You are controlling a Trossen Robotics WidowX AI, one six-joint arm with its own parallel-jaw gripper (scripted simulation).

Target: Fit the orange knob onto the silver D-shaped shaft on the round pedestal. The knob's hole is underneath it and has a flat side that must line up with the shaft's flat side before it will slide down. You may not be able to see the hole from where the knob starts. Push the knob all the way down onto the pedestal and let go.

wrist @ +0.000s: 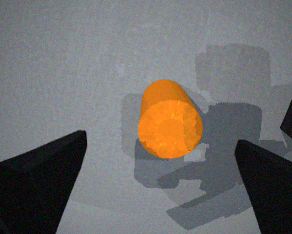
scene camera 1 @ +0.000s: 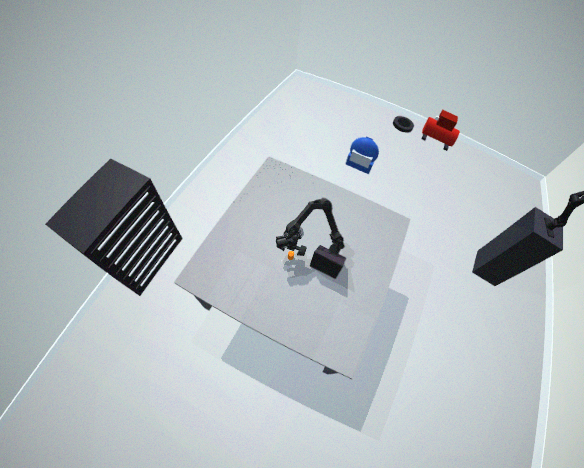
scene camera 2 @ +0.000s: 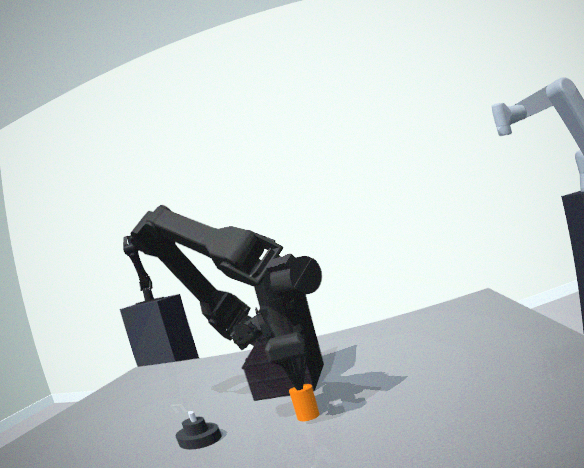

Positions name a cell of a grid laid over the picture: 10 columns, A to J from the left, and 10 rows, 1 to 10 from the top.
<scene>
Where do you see an orange knob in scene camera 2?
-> F9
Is the gripper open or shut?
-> Open.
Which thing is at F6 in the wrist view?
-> An orange knob.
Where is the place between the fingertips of the gripper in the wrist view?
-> At F7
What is the gripper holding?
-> Nothing.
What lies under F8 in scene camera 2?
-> The gripper.
</scene>
